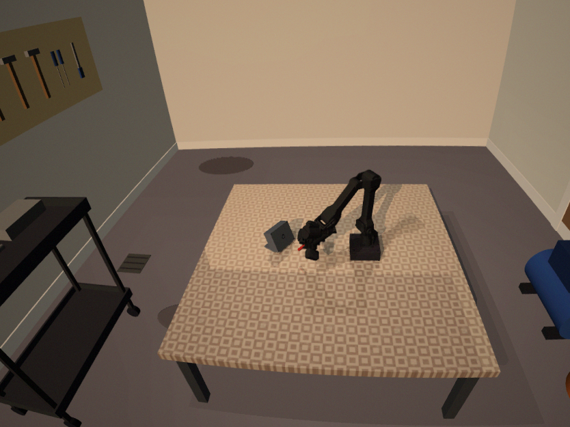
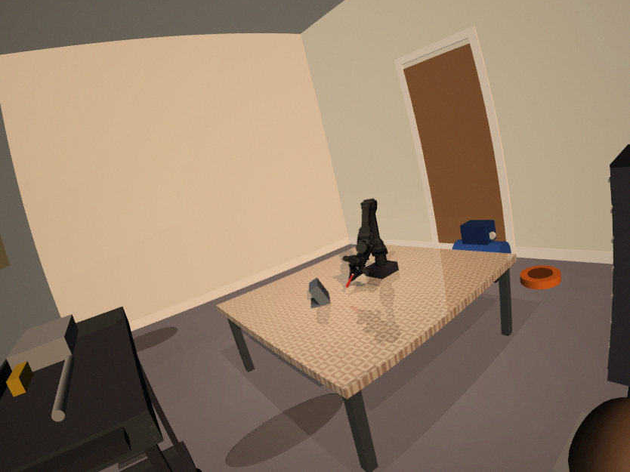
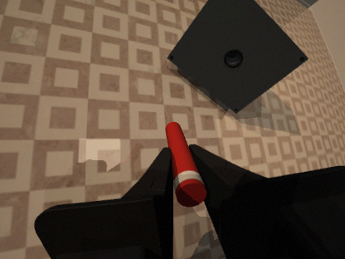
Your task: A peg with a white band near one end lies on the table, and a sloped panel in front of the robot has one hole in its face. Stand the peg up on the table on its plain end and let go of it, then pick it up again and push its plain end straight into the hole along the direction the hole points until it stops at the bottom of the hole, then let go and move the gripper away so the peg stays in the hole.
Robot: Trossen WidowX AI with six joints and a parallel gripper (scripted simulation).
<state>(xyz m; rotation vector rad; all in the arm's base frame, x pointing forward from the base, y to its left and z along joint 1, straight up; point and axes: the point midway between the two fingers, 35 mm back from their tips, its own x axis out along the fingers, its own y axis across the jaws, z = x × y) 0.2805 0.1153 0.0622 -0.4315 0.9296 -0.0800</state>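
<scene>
My gripper tip is now 140 mm short of the grey sloped panel, 100 mm to the left of it and 30 mm above it. From my gripper tip the other things lie so: red peg (10 mm behind, 10 mm above).
</scene>
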